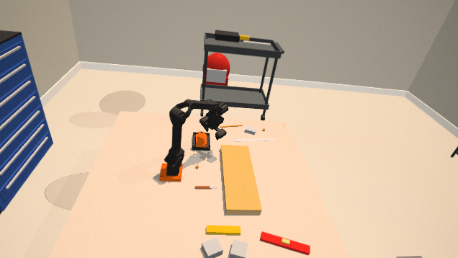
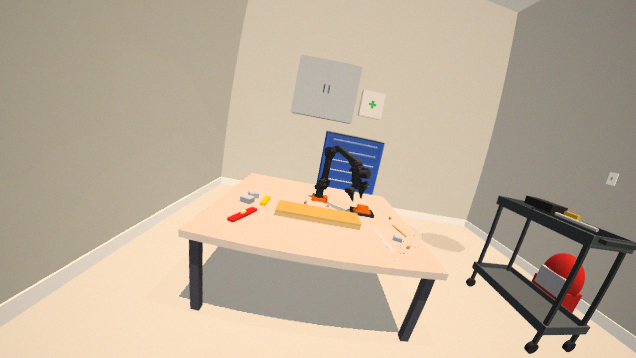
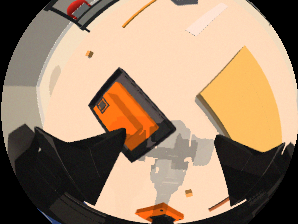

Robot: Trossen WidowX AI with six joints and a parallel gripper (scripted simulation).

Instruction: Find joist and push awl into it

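The awl lies 10 mm behind my gripper tip, 340 mm to the right of it and 100 mm below it. Also, from my gripper tip: pencil (150 mm ahead, 290 mm to the left, 110 mm below); then dark tray (70 mm behind, 70 mm to the left, 100 mm below); then stud finder (70 mm behind, 80 mm to the left, 60 mm below).
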